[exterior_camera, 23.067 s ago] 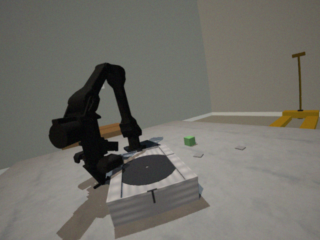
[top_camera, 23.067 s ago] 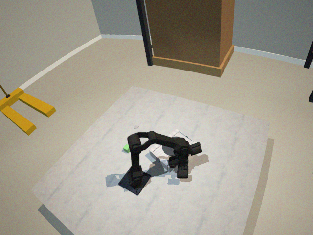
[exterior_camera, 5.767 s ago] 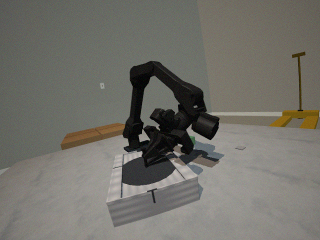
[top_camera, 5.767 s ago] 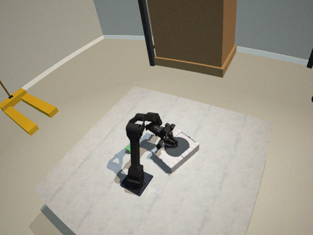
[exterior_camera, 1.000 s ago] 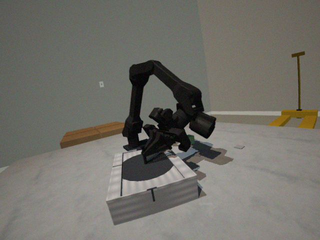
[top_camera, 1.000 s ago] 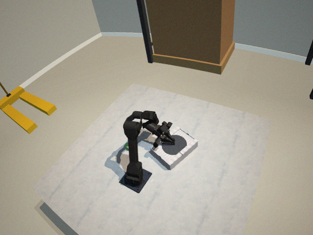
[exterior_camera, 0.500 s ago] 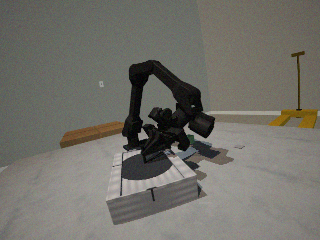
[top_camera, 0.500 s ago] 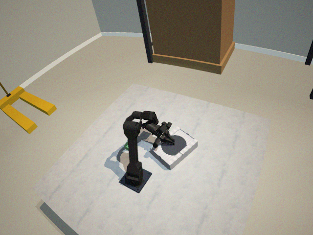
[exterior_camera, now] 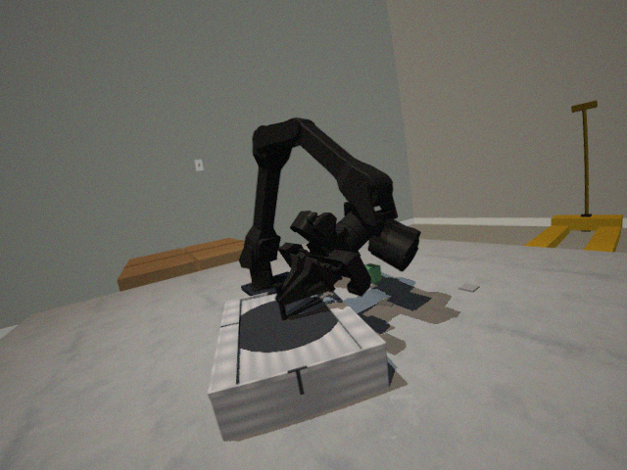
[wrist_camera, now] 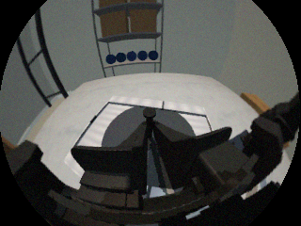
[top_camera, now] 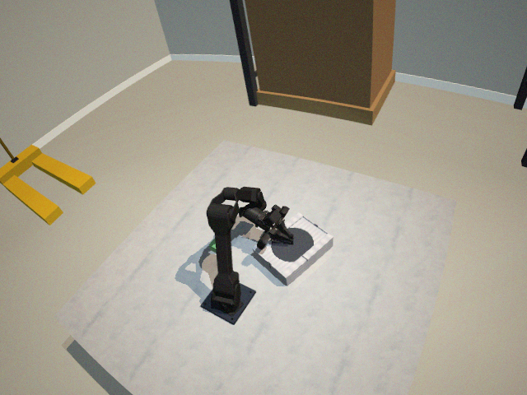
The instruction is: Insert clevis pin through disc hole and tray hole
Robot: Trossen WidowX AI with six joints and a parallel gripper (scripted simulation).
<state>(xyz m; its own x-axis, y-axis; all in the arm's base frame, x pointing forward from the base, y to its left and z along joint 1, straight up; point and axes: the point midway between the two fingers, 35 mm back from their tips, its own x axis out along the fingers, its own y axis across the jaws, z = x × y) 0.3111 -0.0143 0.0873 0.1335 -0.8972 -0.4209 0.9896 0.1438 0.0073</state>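
Now: gripper tip 4 cm above the rimmed steel tray. Also, from my gripper tip: clevis pin right at my gripper tip; wide dark disc 3 cm below; small green cube 16 cm behind, 28 cm to the left, 7 cm below.
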